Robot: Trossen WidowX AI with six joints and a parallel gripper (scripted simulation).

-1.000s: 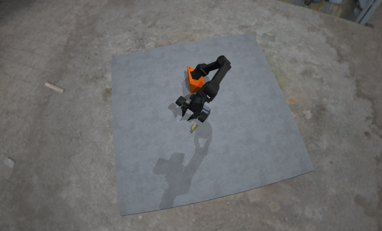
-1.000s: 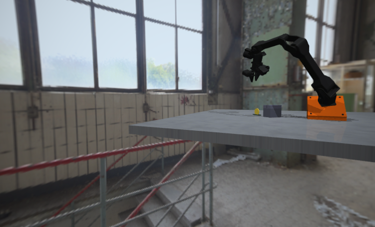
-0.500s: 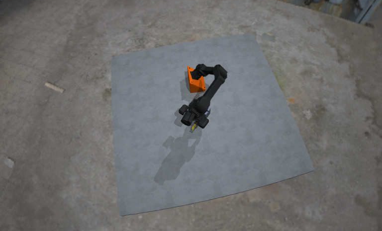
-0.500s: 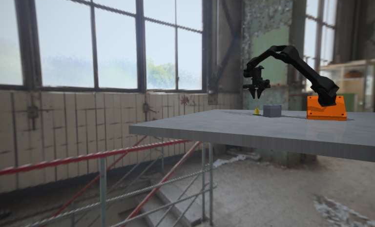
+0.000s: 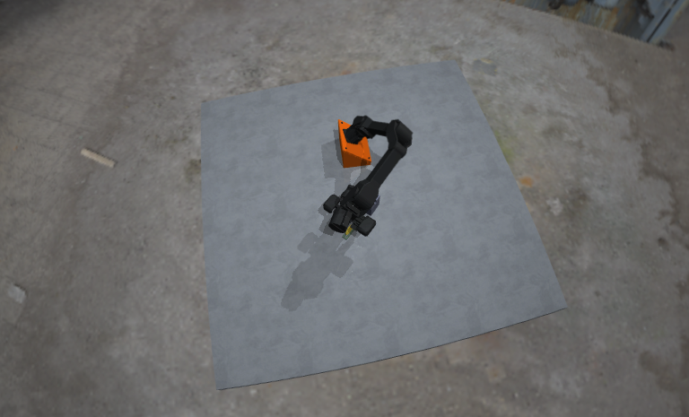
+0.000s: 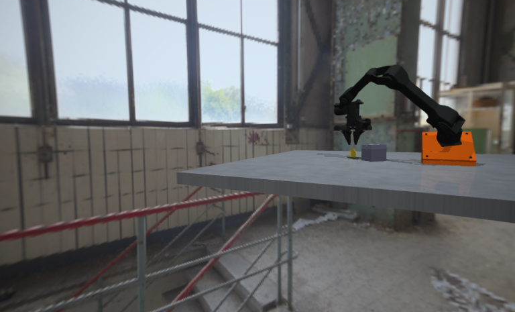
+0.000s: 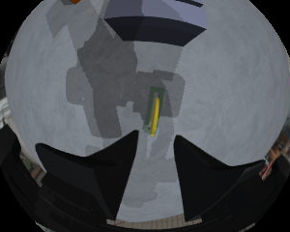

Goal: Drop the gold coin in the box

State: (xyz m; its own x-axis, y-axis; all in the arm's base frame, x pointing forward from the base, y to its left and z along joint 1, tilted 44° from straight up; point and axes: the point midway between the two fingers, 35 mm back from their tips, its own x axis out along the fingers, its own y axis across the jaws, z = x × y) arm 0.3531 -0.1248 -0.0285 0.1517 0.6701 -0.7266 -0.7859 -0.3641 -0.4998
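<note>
Right now the gold coin is 50 mm below my gripper tip.
</note>
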